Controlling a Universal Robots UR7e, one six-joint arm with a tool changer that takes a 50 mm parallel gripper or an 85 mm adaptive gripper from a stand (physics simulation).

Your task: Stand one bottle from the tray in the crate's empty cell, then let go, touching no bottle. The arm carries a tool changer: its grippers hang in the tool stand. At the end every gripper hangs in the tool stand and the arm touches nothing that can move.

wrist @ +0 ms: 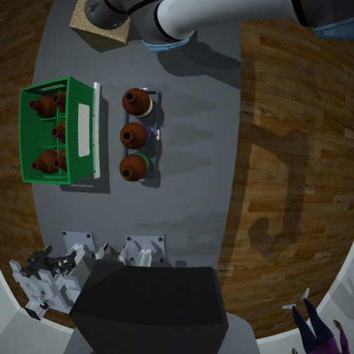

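Note:
Three brown bottles stand upright in the grey tray (158,112): one with a cream band (137,102), one with a blue band (135,136) and one with a green band (134,167). The green crate (72,115) stands left of the tray and holds several brown bottles; its middle cell on the far left side shows no bottle. A black block at my wrist fills the bottom middle. No fingers show on it, so whether a gripper is mounted is hidden. At lower left, a gripper with black linkage hangs in the tool stand (77,239), whose second plate (131,241) is partly covered by the block.
A white strip (97,130) stands along the crate's right side. A speckled tan block (102,31) lies near the arm's base at the top. The arm's links (220,15) cross the top. A person (315,325) stands at the lower right, beyond the table.

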